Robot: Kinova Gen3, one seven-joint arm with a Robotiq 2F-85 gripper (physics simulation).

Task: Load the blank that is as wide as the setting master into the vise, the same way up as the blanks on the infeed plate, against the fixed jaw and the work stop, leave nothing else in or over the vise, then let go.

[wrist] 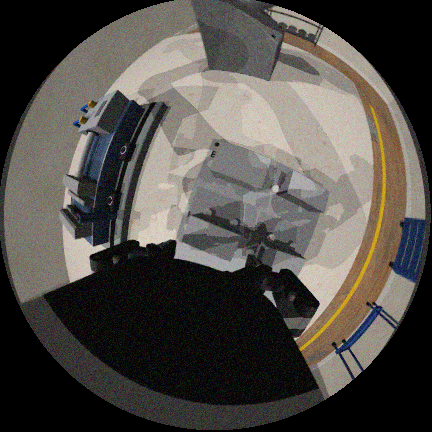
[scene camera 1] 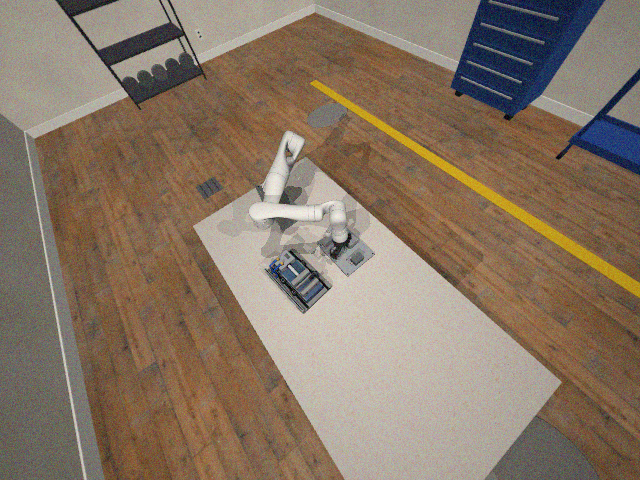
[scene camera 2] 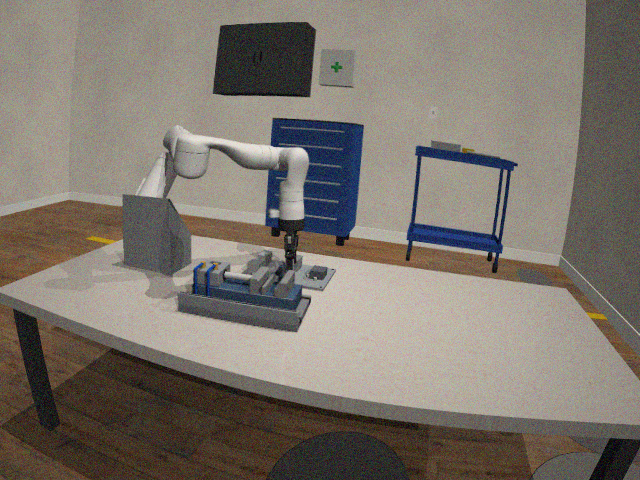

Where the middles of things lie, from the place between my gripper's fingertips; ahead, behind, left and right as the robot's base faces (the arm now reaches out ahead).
Labels:
Right now the grey infeed plate [wrist: 257,213] is 2 cm behind my hand, 4 cm to the left of it and 3 cm below it.

